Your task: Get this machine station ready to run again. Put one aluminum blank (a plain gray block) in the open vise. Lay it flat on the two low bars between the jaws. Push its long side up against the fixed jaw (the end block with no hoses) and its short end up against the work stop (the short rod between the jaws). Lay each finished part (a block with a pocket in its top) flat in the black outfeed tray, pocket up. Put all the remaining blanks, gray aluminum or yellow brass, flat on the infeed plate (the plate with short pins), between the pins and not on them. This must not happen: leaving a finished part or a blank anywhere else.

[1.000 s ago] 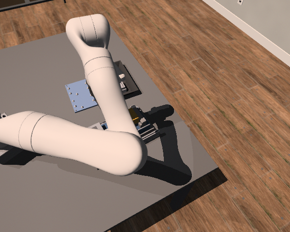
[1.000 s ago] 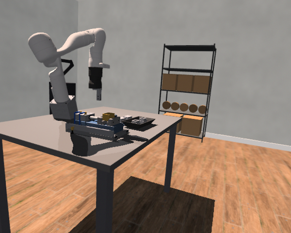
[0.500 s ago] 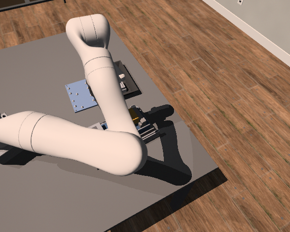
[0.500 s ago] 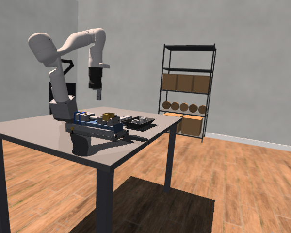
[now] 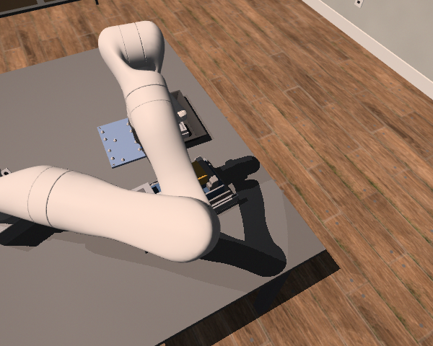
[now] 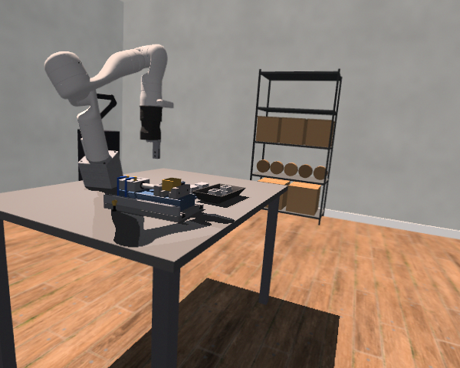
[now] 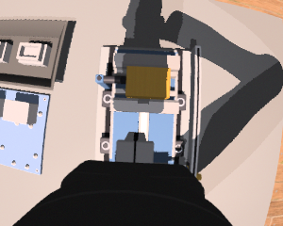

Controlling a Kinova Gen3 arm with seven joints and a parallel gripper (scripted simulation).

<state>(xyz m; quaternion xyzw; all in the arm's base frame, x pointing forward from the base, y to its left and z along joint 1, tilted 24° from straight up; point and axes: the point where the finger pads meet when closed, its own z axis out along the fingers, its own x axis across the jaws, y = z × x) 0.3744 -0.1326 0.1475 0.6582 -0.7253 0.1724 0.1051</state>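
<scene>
Right now my hand is 10 cm above the yellow brass blank, 7 cm short of it and 2 cm to the left of it. Also, from my hand: vise: 16 cm below, 1 cm to the right, 1 cm ahead; fixed jaw: 12 cm below, 11 cm ahead, 2 cm to the right; infeed plate: 29 cm to the left, 19 cm below, 2 cm ahead.
</scene>
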